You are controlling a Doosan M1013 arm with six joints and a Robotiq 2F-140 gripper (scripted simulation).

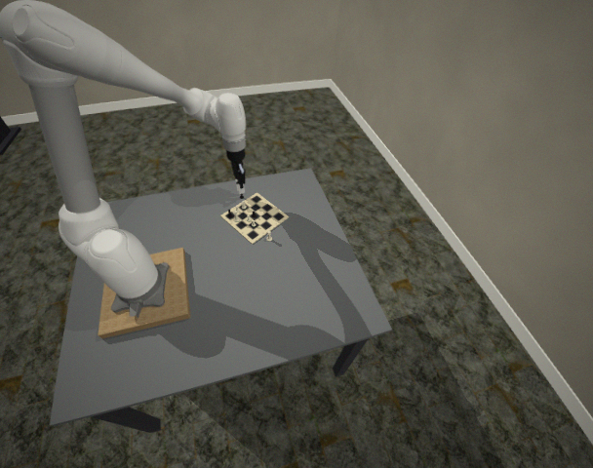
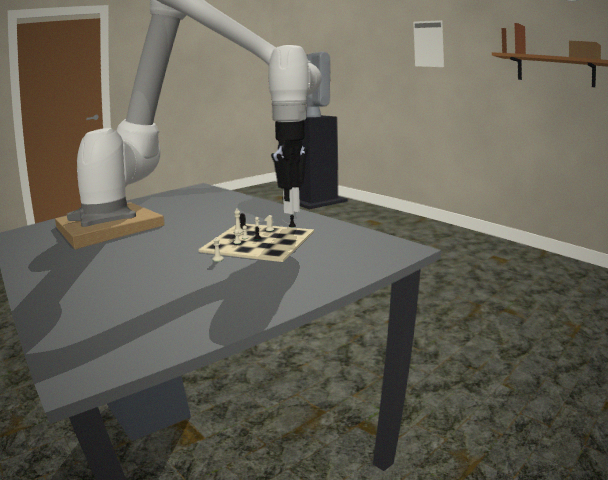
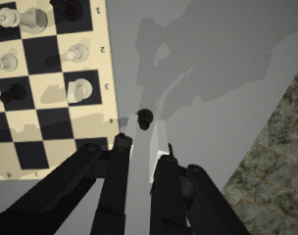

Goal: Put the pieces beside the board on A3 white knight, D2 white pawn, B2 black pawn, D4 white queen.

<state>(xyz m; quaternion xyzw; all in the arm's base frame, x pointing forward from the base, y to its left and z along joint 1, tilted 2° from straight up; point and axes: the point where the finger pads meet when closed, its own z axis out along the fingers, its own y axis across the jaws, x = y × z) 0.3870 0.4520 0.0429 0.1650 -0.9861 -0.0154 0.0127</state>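
Right now the white chess piece is 30 mm behind my hand, 150 mm to the right of it and 40 mm below it. Round my hand: chessboard: 50 mm ahead, 130 mm to the right, 70 mm below.
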